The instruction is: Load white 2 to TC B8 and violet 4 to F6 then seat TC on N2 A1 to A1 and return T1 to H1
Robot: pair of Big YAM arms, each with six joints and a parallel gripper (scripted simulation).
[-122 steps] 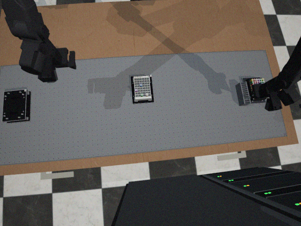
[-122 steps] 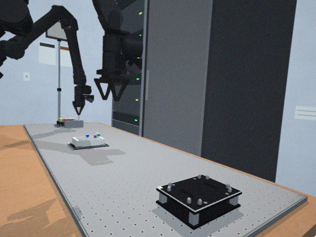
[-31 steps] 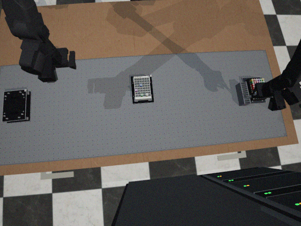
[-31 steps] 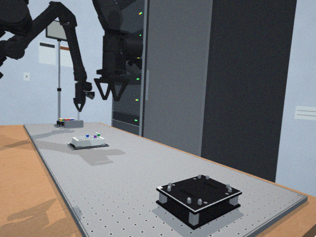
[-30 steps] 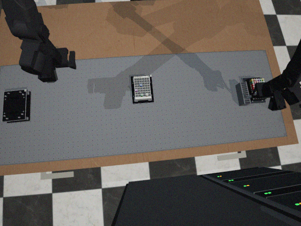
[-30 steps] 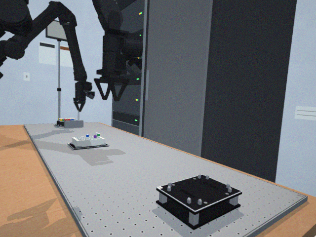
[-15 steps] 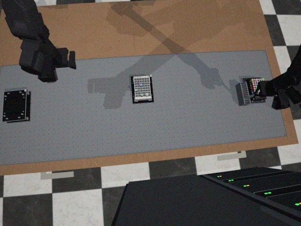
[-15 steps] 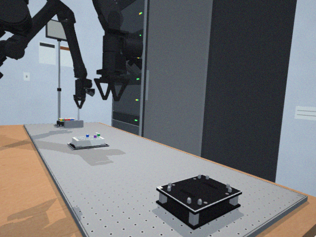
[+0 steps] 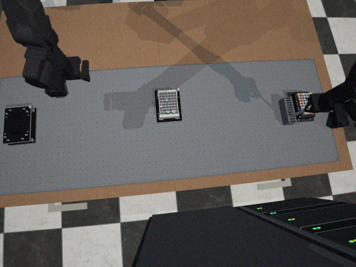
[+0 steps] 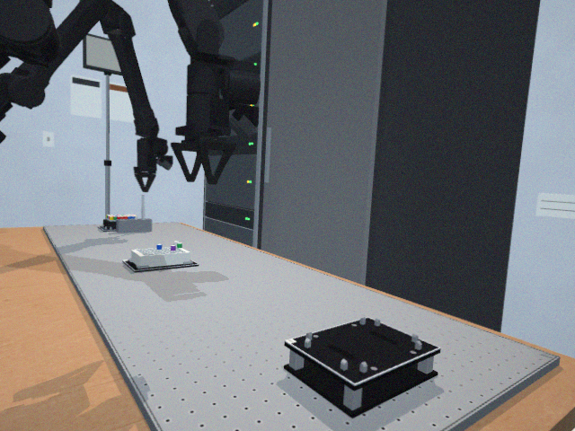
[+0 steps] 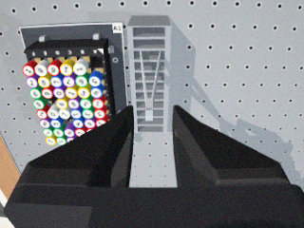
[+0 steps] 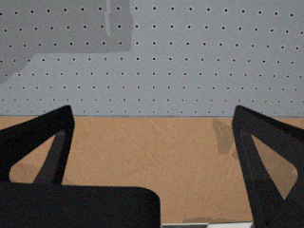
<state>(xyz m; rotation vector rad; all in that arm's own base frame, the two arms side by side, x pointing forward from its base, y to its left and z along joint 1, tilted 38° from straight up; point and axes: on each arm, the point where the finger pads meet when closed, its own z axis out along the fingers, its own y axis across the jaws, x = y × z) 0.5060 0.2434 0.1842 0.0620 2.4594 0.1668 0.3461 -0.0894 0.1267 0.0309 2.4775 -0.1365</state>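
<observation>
The tube carrier TC lies 33 cm to the left of my right hand, 22 cm below it and 3 cm ahead of it. Also, from my right hand: raised nest N2 (34 cm to the right, 20 cm below, 9 cm ahead); grey holder H1 (90 cm to the left, 22 cm below, 10 cm ahead).
</observation>
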